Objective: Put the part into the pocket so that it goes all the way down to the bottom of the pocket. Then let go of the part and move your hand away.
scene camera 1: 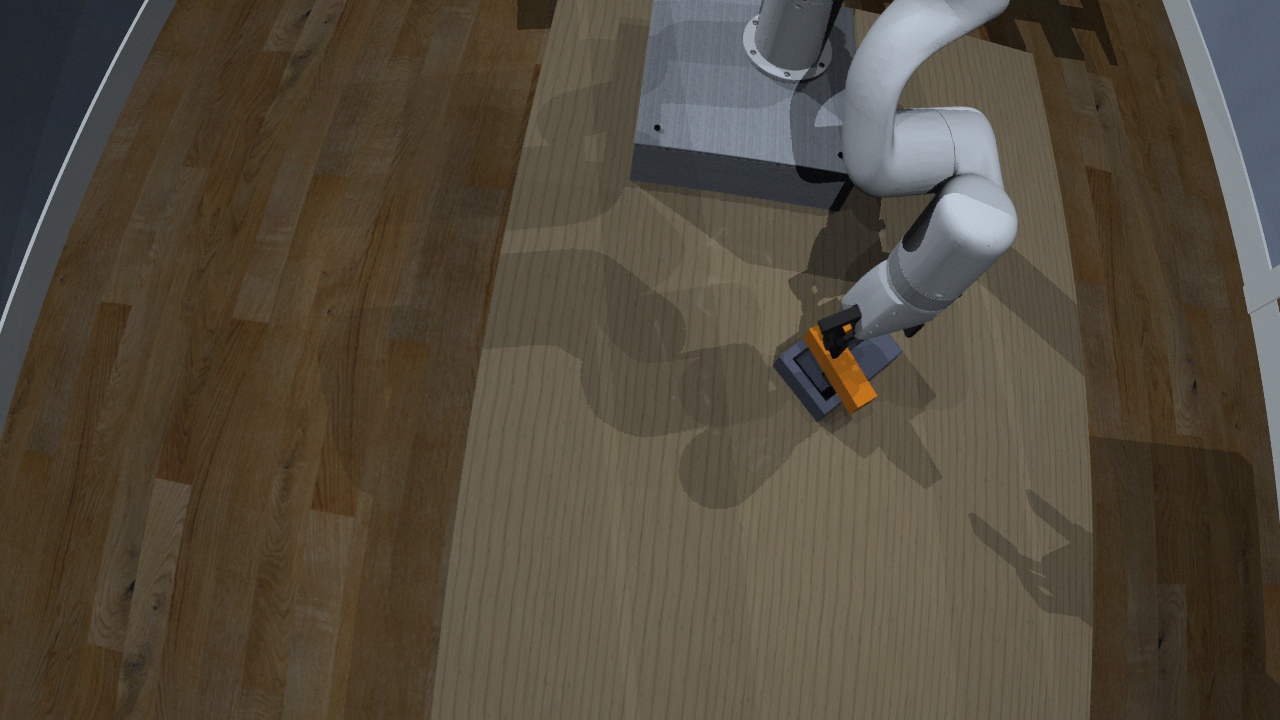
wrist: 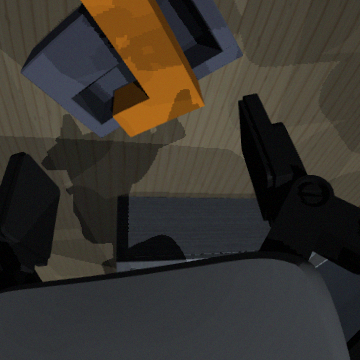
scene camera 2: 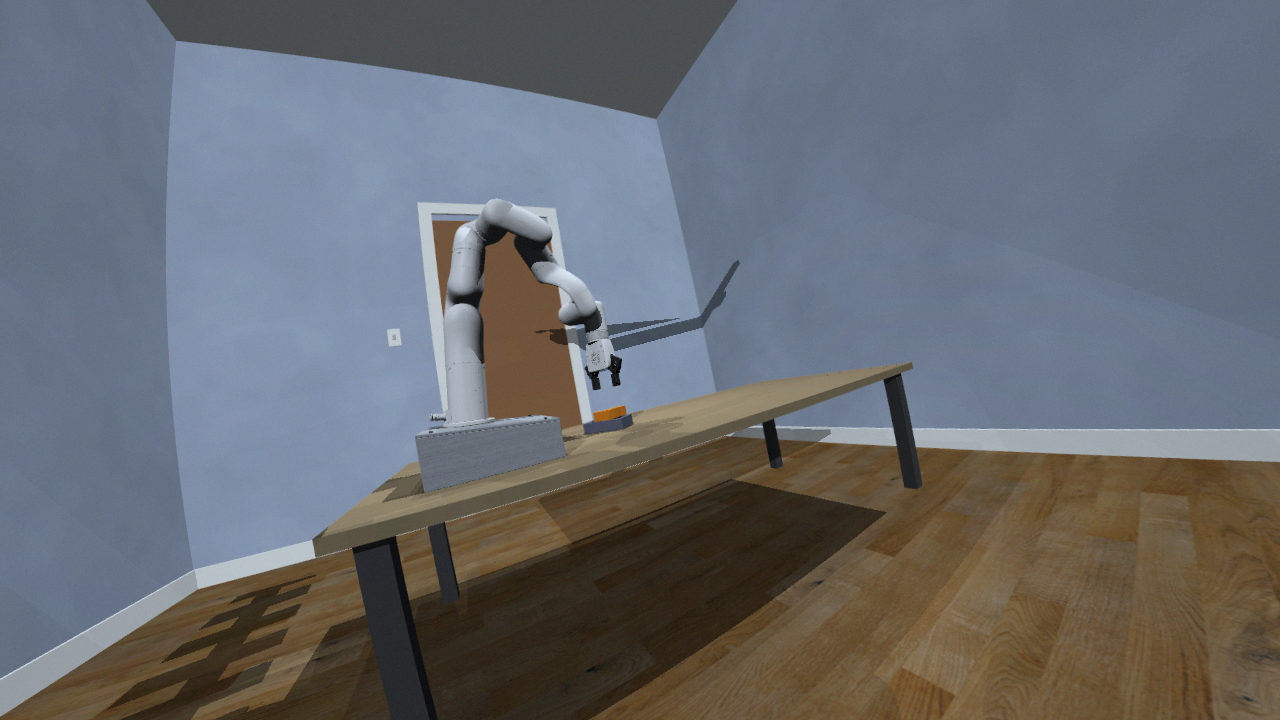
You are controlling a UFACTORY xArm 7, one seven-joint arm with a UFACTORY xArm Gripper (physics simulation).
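Places are measured from the arm's base along level axes (x ahead, y left, z up), in centimetres.
Pixels of known places: gripper, fingertip midpoint: [scene camera 1: 867, 335] [wrist: 134, 146] [scene camera 2: 606, 387]; arm's base, origin of the base link: [scene camera 1: 786, 47] [scene camera 2: 469, 424].
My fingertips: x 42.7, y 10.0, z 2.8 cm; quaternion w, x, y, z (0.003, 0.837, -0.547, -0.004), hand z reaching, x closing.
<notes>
For each thing: its top centre in the pictures, then the offset to it from my fingertips. Level surfaces: height alone.
- orange L-shaped part, middle of its top: [wrist: 124, 62] [scene camera 1: 853, 356] [scene camera 2: 609, 408] dx -0.1, dy +0.7, dz -7.1 cm
- blue-grey block, middle of its top: [wrist: 129, 59] [scene camera 1: 843, 353] [scene camera 2: 607, 418] dx -1.6, dy +0.4, dz -10.1 cm
- wooden table, its level: dz -13.7 cm
The orange L-shaped part [scene camera 1: 850, 376] [scene camera 2: 610, 413] [wrist: 155, 60] lies across the top of the blue-grey block [scene camera 1: 794, 380] [scene camera 2: 608, 426] [wrist: 55, 70]. It sits above the pocket, skewed to it, and one end sticks out past the block's edge in the wrist view. Dark pocket recesses show on both sides of its long bar. The part hides the middle of the pocket. My gripper [scene camera 1: 874, 338] [scene camera 2: 605, 385] [wrist: 134, 146] is wide open and empty, pointing down. Scene camera 2 shows it above the part with a gap between. In scene camera 1 one finger covers some of the part's upper end.
The block rests on the wooden table [scene camera 1: 626, 582] [scene camera 2: 760, 398]. The arm's grey metal base box [scene camera 1: 733, 116] [scene camera 2: 492, 454] [wrist: 195, 220] stands on the same table, up and to the left of the block in scene camera 1. Arm shadows fall over the table around the block.
</notes>
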